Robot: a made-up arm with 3 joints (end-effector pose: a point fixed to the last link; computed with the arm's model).
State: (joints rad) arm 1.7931 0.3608 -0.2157
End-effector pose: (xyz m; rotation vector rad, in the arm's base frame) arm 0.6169 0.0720 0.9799 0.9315 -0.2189 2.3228
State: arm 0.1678 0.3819 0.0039
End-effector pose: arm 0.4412 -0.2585 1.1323 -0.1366 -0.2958 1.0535
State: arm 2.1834 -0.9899 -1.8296
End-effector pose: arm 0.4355 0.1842 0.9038 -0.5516 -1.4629 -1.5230
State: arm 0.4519 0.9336 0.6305
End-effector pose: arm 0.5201 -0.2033 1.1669 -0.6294 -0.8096 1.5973
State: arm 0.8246 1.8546 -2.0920
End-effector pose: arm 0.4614 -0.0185 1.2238 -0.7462 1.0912 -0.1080
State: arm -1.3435 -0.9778 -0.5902
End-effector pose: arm 0.1642 -0.1209 1.0752 0.3116 -0.8234 -0.0417
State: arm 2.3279 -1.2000 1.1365
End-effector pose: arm 0.3124 0.1742 0.9520 2.4392 0.0119 0.3777
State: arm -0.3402 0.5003 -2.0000
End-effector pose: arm 0.3346 -0.2058 1.2609 0.5256 1.3019 -0.3081
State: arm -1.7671 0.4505 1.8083
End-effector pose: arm 0.1359 0.0299 1.2726 -2.4055 -0.2777 0.7629
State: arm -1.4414 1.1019 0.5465
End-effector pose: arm 0.2016 0.0191 1.2997 -1.5718 0.5373 0.1060
